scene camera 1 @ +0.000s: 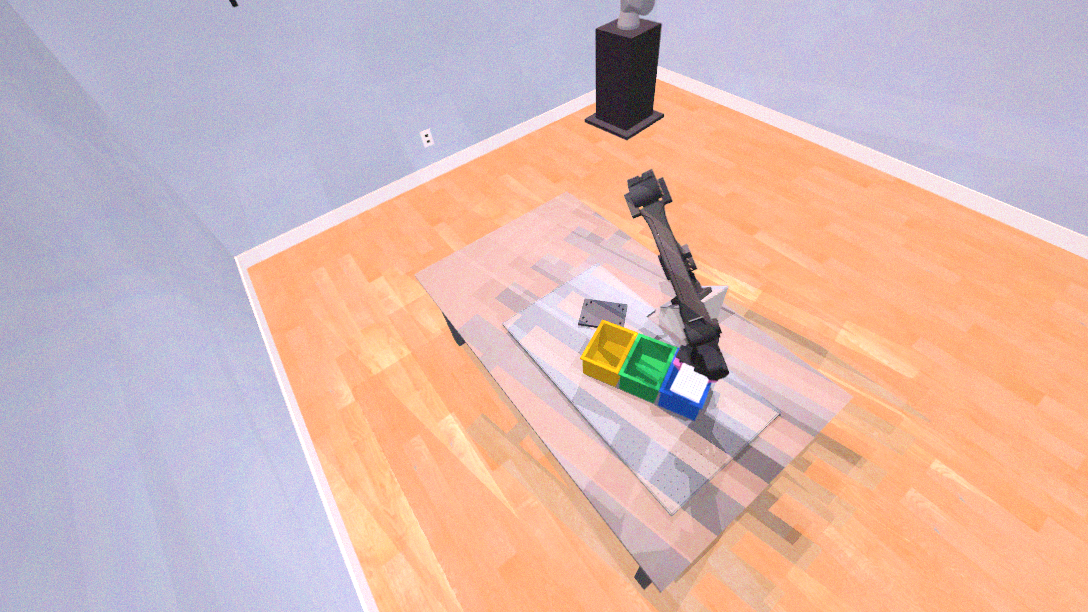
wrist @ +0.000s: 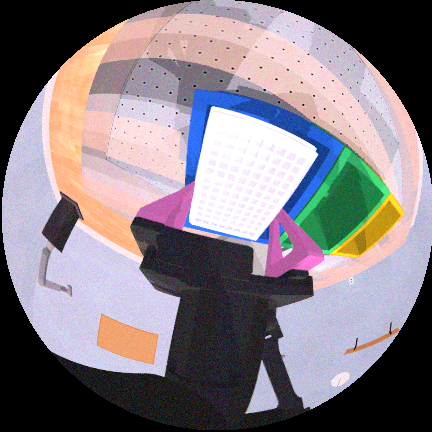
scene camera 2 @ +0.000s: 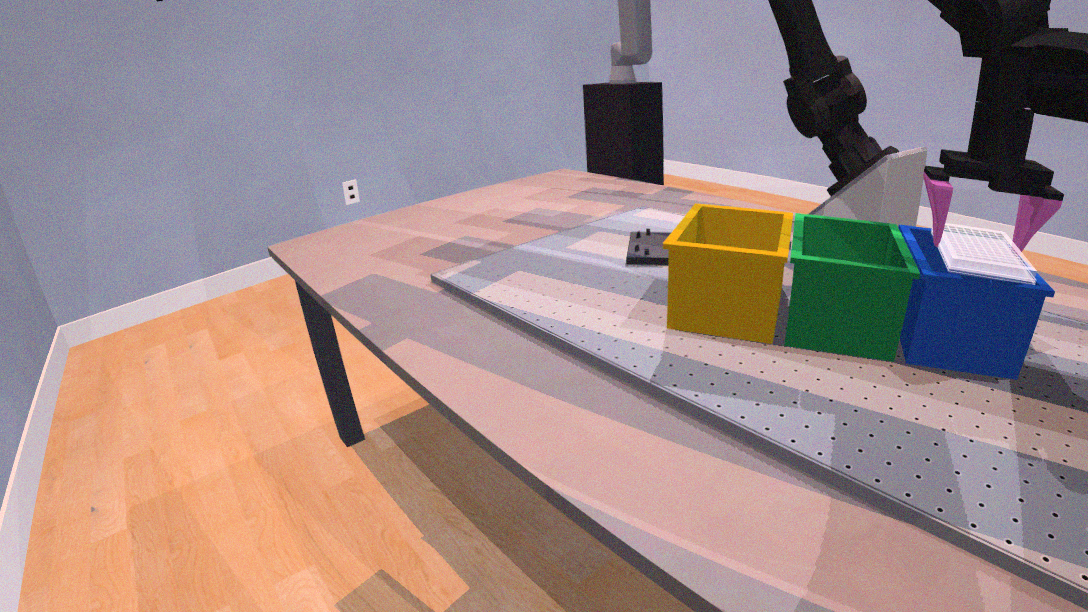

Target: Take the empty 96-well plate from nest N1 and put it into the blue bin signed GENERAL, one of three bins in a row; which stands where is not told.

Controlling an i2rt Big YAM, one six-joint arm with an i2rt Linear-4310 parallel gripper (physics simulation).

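Frame: origin at the arm's base, x ahead, y right, z down, level; centimetres.
Seen in the pictures: gripper, fingertip midpoint: (scene camera 1: 693,375) (wrist: 236,196) (scene camera 2: 974,251); arm's base, link origin: (scene camera 2: 868,177).
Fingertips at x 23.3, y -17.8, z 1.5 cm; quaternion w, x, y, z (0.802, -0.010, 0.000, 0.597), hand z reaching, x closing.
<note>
Pixels of each thing's top centre, then the offset from my fingertips to it. "*": a spot on its surface instead.
- white 96-well plate, top centre: (wrist: 241,195) (scene camera 2: 981,242) (scene camera 1: 692,377) dx +1.6, dy -0.5, dz -1.6 cm
- blue bin, surface spot: (wrist: 198,120) * dx +5.1, dy -6.6, dz +0.1 cm
- dark flat fixture, top centre: (scene camera 2: 682,237) (scene camera 1: 603,311) dx -3.7, dy +40.4, dz +7.8 cm
- green bin, top centre: (scene camera 2: 850,238) (wrist: 337,219) (scene camera 1: 648,360) dx +5.4, dy +13.1, dz +0.1 cm
The white 96-well plate (scene camera 1: 690,382) (scene camera 2: 989,257) (wrist: 250,180) lies roughly flat across the mouth of the blue bin (scene camera 1: 679,404) (scene camera 2: 970,327) (wrist: 198,120), at about rim height or a little above. My gripper (scene camera 1: 694,370) (scene camera 2: 981,242) (wrist: 236,196) is shut on the plate, one magenta finger at each side of its rear part. Blue rim shows around parts of the plate in the wrist view. Whether the plate touches the rim is hard to tell. No sign reading GENERAL shows on the bin. A dark flat fixture (scene camera 1: 603,313) (scene camera 2: 645,249), with small pegs, carries no plate; its label is unreadable.
The green bin (scene camera 1: 639,385) (scene camera 2: 844,312) (wrist: 345,200) stands beside the blue one, and the yellow bin (scene camera 1: 601,371) (scene camera 2: 722,293) (wrist: 372,227) beyond it. A pale upright bracket (scene camera 2: 905,182) stands behind the bins. A black pedestal (scene camera 1: 625,79) (scene camera 2: 623,129) stands beyond the table.
</note>
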